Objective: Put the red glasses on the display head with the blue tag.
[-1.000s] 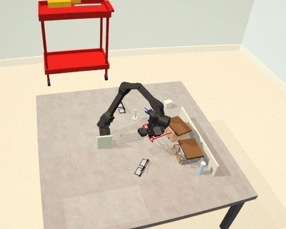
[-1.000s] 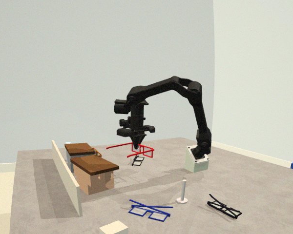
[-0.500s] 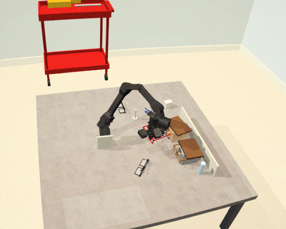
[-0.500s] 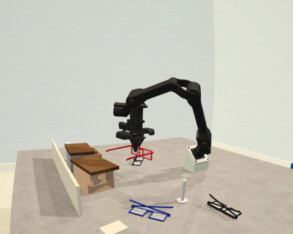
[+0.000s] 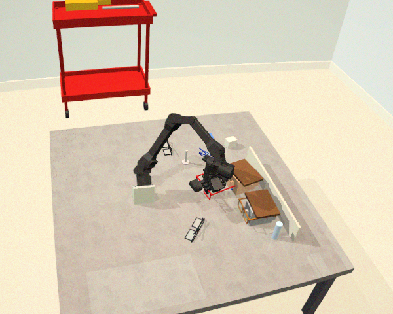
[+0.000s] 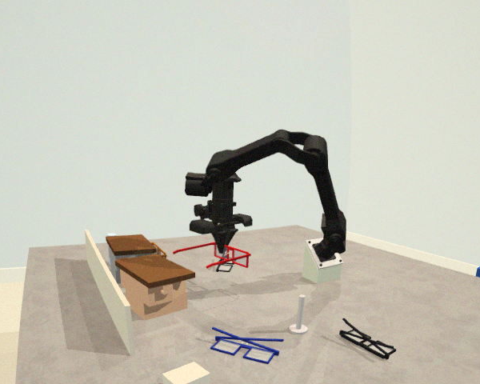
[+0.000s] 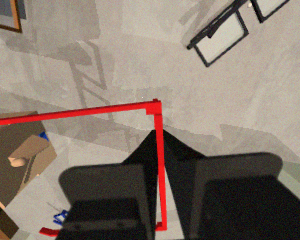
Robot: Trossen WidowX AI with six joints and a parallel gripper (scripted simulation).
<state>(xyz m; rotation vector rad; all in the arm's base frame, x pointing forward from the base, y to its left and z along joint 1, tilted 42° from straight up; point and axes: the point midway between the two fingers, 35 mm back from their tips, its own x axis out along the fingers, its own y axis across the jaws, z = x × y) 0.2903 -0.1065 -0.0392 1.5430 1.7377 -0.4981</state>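
Right now my gripper tip is 20 cm short of the skin-coloured display head, 10 cm to the right of it and 3 cm above it. Round my gripper tip: pale blue cylinder 27 cm ahead, 26 cm to the right, 4 cm below; cream board 34 cm ahead, 4 cm below; white post 2 cm behind, 34 cm to the left, 7 cm below.
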